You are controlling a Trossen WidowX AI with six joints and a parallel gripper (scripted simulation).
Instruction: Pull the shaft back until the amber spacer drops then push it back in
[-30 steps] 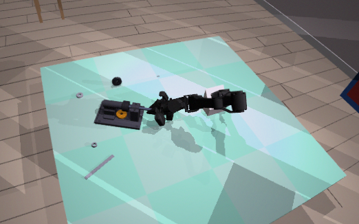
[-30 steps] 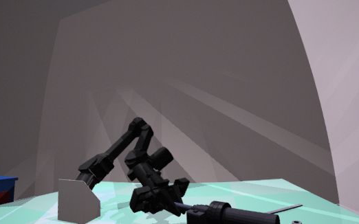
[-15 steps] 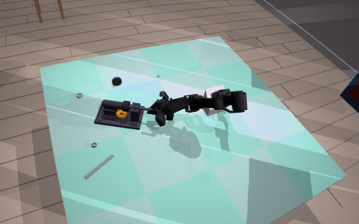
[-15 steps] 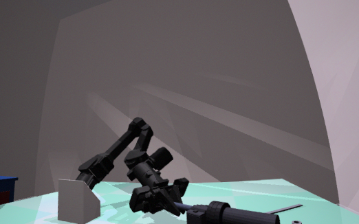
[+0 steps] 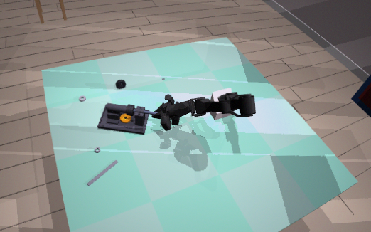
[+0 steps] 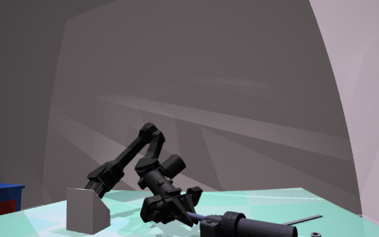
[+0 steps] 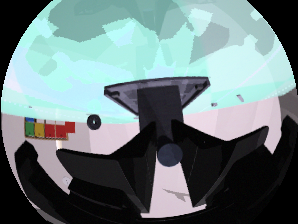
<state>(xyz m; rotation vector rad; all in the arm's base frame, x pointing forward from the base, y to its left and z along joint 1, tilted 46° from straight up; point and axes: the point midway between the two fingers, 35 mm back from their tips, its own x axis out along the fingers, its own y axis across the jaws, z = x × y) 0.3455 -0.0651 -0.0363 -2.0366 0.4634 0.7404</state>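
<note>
The shaft is 4 cm ahead of my gripper tip, 3 cm to the right of it and 2 cm above it. From my gripper tip the other things lie so: grey bar (31 cm ahead, 15 cm to the left, 6 cm below); then amber spacer (11 cm ahead, 8 cm to the right, 5 cm below).
</note>
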